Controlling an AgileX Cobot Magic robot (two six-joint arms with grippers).
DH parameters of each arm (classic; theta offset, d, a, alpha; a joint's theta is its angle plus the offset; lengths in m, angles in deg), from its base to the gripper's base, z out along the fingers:
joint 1: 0 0.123 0 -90
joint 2: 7.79 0 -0.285 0
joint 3: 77.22 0 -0.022 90
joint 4: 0 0.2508 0 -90
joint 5: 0 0 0.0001 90
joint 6: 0 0.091 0 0
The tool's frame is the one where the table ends.
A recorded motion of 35 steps. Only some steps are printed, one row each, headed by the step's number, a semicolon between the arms.
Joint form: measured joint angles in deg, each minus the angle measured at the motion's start. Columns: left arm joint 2, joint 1, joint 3, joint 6, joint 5, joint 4; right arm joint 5, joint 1, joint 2, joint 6, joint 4, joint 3.
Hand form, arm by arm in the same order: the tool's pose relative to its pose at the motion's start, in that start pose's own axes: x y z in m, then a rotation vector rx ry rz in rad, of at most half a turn. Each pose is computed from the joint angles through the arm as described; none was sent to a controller.
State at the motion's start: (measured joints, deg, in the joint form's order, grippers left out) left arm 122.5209 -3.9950 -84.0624 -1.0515 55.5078 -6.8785; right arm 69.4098 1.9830 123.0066 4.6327 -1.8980 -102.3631
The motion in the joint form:
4: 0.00 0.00 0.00 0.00 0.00 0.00; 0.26 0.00 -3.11 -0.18 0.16 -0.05
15: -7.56 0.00 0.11 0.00 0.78 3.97; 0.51 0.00 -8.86 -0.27 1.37 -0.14
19: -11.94 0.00 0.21 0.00 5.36 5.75; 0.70 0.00 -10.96 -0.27 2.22 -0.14
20: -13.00 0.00 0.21 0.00 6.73 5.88; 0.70 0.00 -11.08 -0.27 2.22 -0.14
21: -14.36 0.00 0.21 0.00 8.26 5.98; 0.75 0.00 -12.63 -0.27 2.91 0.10
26: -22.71 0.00 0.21 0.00 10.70 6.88; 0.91 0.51 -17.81 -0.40 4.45 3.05
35: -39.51 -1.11 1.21 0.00 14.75 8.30; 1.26 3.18 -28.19 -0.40 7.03 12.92
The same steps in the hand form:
4: 0.0000 0.0000 0.0000 0.0000 0.0000 0.0000; 0.0031 -0.0007 -0.0244 -0.0060 -0.0503 -0.0005
15: 0.0051 0.0004 -0.0529 -0.0489 -0.1169 0.0480; 0.0120 -0.0009 -0.0688 -0.0328 -0.1460 0.0067
19: 0.0177 0.0009 -0.0820 -0.0753 -0.1122 0.0648; 0.0166 -0.0005 -0.0846 -0.0494 -0.1782 0.0112
20: 0.0214 0.0007 -0.0889 -0.0775 -0.1069 0.0659; 0.0169 -0.0005 -0.0855 -0.0496 -0.1803 0.0112
21: 0.0260 0.0003 -0.0977 -0.0791 -0.1039 0.0668; 0.0210 -0.0001 -0.0960 -0.0629 -0.2013 0.0144
26: 0.0480 -0.0018 -0.1512 -0.0878 -0.2073 0.0779; 0.0400 0.0037 -0.1198 -0.0933 -0.2352 0.0095
35: 0.1138 -0.0085 -0.2402 -0.0964 -0.4123 0.1099; 0.0893 0.0189 -0.1430 -0.1470 -0.2323 -0.0268

